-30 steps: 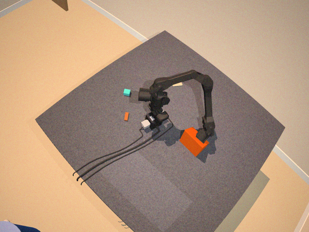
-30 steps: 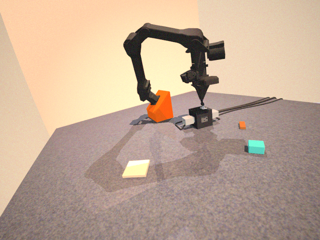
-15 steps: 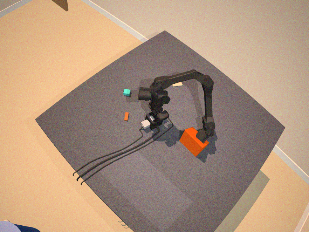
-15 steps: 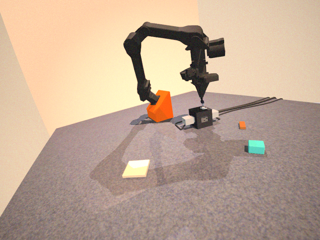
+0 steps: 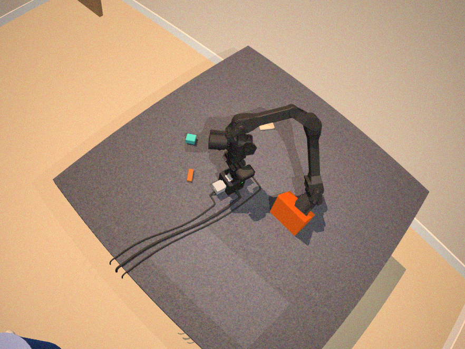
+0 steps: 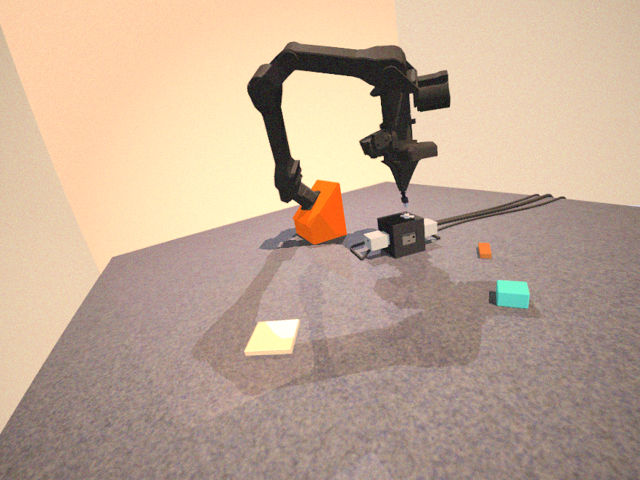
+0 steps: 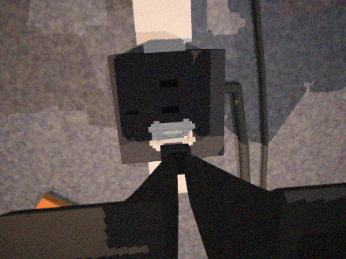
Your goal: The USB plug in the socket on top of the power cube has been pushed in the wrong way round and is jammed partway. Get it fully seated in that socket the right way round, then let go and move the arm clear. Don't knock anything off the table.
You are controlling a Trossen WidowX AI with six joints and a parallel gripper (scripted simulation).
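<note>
My gripper tip is now 2 cm above the black USB plug. Round my gripper tip: teal block: 27 cm ahead, 6 cm to the right, 12 cm below; orange block: 15 cm ahead, 7 cm to the left, 13 cm below; pale-rimmed socket: 1 cm to the left, 7 cm below.
</note>
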